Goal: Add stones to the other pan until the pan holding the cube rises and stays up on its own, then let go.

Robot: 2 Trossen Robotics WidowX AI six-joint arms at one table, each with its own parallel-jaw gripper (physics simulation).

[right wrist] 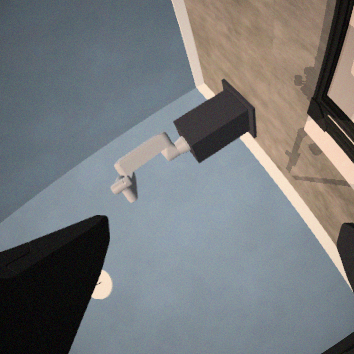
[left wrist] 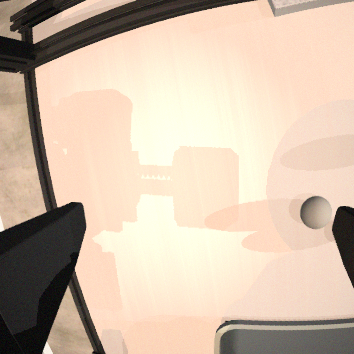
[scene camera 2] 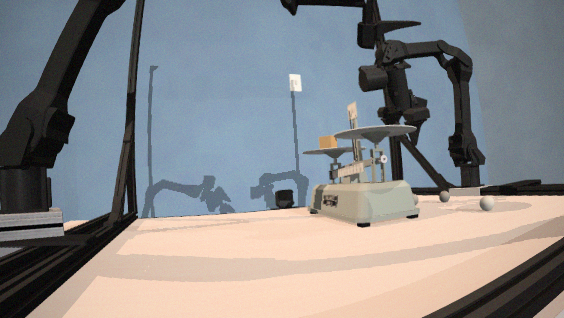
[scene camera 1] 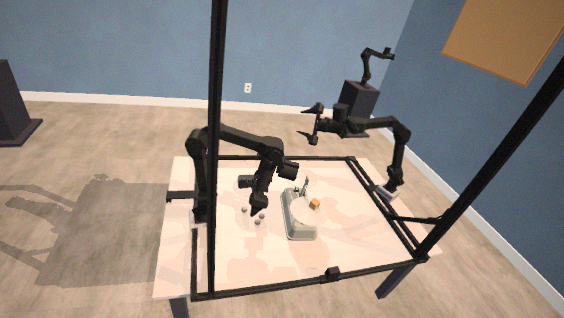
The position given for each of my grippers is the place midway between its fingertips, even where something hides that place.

My left gripper [scene camera 2: 405,143] is open and holds nothing. Also in view: a grey balance scale [scene camera 2: 357,200]. My right gripper [right wrist: 230,233] is open and holds nothing.
The grey balance scale is seen too in the left wrist view [left wrist: 236,328] and in scene camera 1 [scene camera 1: 300,221]. My left gripper is seen too in the left wrist view [left wrist: 215,218] and in scene camera 1 [scene camera 1: 251,209]. The right wrist view misses the grey balance scale: it is out of frame.
